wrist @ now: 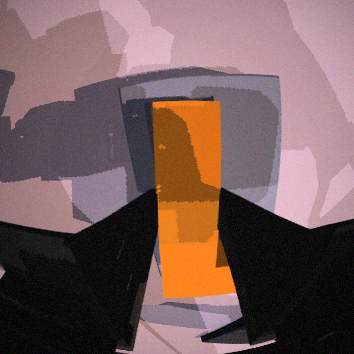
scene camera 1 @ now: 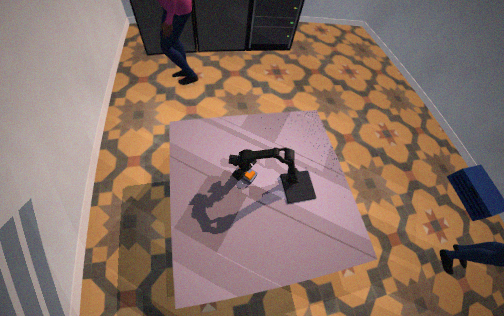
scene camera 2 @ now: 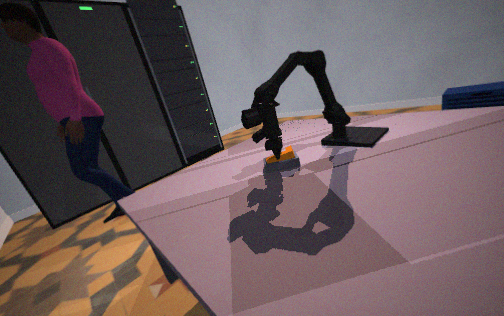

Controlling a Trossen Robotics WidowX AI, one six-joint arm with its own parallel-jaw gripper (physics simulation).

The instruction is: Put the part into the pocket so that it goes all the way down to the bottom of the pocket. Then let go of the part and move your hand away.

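Places are measured from the arm's base along level axes (x right, y ahead, z up), in metres.
Pixels of known places: gripper, fingertip midpoint: (wrist: 186, 195) (scene camera 1: 244, 172) (scene camera 2: 278, 157); arm's base, origin of the base link: (scene camera 1: 291, 180) (scene camera 2: 339, 135).
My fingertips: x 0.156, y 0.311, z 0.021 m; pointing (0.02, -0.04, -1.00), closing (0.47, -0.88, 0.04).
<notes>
For each thing: its top centre in the pictures, then the offset to it from my fingertips. "*": a spot on its surface instead. Level surfaces: height alone.
- orange part, middle of its top: (wrist: 225, 238) (scene camera 2: 278, 150) (scene camera 1: 246, 170) dx +0.000, dy -0.017, dz +0.027 m
- grey block, middle of its top: (wrist: 214, 197) (scene camera 2: 280, 157) dx +0.003, dy -0.019, dz -0.008 m
- dark pocket opening, surface spot: (wrist: 137, 145) * dx +0.011, dy +0.035, dz -0.008 m
- pink table, its level: dz -0.044 m
The orange part (scene camera 1: 250, 175) (scene camera 2: 287, 154) (wrist: 187, 145) is held between the two black fingers of my gripper (scene camera 1: 240, 175) (scene camera 2: 277, 156) (wrist: 186, 195), which is shut on it. The grey block (scene camera 2: 290, 165) (wrist: 250, 135) with the pocket stands on the table under the part. In the wrist view, the dark pocket opening (wrist: 137, 145) shows along the part's left side and as a thin strip at its far end. In scene camera 2, the part's orange top stands above the block's rim. The part's lower end and the pocket bottom are hidden.
The arm's black base plate (scene camera 1: 300, 188) (scene camera 2: 356, 136) stands on the pink table (scene camera 1: 225, 270) (scene camera 2: 425, 200), to the right of the block in both scene views. Beyond the table are dark cabinets (scene camera 1: 222, 25) (scene camera 2: 90, 75), a person in pink (scene camera 1: 176, 40) (scene camera 2: 62, 85) and a blue box (scene camera 1: 478, 192) (scene camera 2: 475, 97).
</notes>
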